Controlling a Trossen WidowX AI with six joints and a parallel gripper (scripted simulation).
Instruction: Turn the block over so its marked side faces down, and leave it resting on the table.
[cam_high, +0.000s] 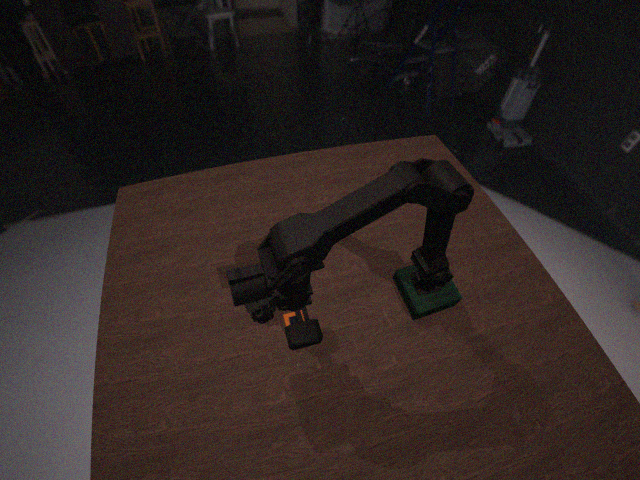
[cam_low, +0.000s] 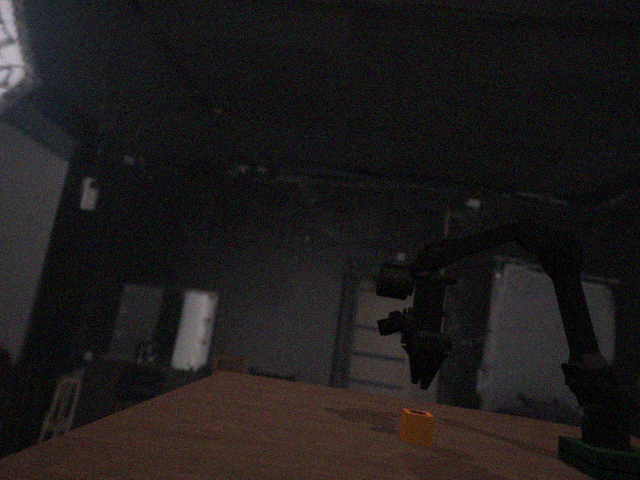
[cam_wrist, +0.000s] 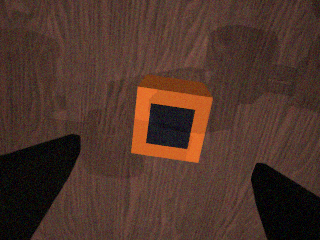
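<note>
The block is 60 mm below my gripper tip.
</note>
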